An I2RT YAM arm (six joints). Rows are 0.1 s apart.
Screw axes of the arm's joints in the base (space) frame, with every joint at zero. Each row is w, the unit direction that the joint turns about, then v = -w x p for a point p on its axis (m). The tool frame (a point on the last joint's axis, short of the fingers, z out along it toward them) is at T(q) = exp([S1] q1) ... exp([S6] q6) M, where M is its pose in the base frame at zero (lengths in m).
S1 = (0, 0, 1, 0.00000, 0.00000, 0.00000)
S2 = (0, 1, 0, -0.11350, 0.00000, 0.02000)
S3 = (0, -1, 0, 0.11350, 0.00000, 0.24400)
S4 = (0, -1, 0, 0.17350, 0.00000, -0.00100)
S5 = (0, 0, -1, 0.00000, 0.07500, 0.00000)
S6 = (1, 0, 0, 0.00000, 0.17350, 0.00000)
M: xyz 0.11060 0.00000 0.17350 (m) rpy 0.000 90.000 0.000 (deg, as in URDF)
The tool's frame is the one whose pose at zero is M.
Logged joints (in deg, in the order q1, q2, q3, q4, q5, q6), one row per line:
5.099 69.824 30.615 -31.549 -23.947 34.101
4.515 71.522 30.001 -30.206 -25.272 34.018
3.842 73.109 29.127 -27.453 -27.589 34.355
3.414 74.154 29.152 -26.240 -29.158 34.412
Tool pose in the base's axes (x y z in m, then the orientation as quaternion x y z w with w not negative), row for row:
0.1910 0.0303 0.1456 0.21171 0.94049 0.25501 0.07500
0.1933 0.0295 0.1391 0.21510 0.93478 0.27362 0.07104
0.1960 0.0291 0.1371 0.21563 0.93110 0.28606 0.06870
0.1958 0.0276 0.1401 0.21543 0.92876 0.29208 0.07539
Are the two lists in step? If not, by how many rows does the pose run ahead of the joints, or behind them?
The pose runs 1 row ahead of the joints: the pose in row i belongs to the joints in row i + 1.
